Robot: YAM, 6 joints.
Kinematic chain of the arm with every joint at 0, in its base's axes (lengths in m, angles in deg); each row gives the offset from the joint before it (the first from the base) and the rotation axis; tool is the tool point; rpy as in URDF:
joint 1: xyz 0 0 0.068 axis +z
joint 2: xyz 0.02 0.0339 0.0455 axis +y
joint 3: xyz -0.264 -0.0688 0 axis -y
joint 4: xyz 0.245 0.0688 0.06 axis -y
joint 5: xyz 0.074 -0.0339 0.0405 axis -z
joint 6: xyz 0.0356 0 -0.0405 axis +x
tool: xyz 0 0 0 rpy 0 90 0
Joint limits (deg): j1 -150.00..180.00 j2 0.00..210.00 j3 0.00..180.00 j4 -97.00..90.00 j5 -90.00..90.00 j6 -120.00..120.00
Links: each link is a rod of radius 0.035 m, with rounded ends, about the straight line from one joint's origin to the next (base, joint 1, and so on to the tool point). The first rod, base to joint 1, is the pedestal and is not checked.
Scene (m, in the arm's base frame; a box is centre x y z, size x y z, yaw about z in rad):
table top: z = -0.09
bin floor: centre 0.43 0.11 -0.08 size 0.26 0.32 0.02 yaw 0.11
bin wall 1: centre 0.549 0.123 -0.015 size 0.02 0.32 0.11 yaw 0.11
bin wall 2: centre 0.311 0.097 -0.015 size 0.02 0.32 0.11 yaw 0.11
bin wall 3: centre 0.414 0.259 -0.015 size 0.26 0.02 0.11 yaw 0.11
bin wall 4: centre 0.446 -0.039 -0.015 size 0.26 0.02 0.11 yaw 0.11
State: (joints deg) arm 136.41 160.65 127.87 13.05 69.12 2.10
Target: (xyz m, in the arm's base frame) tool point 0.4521 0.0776 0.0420
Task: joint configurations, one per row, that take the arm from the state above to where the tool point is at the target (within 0.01 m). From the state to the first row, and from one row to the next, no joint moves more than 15 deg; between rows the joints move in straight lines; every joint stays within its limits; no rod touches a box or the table.
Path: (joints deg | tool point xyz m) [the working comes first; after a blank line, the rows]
Joints at the target: 14.10 141.21 85.40 -1.07 78.49 2.10
Straight joint move there: touches bin wall 3.

1: 124.38 153.24 132.19 14.81 71.27 -6.33 | -0.3058 0.5067 0.1911
2: 112.35 145.84 136.51 16.57 73.42 -14.76 | -0.1865 0.5433 0.2918
3: 100.32 138.43 140.82 18.33 75.57 -23.20 | -0.0623 0.5348 0.3882
4: 88.29 131.02 145.14 20.09 77.72 -31.63 | 0.0492 0.4824 0.4765
5: 73.46 133.06 133.19 15.86 77.87 -24.88 | 0.1824 0.4919 0.3894
6: 58.62 135.10 121.24 11.63 78.03 -18.14 | 0.3112 0.4434 0.2962
7: 43.78 137.14 109.30 7.39 78.18 -11.39 | 0.4099 0.3446 0.2033
8: 28.94 139.17 97.35 3.16 78.34 -4.65 | 0.4595 0.2142 0.1167
9: 14.10 141.21 85.40 -1.07 78.49 2.10 | 0.4521 0.0776 0.0420

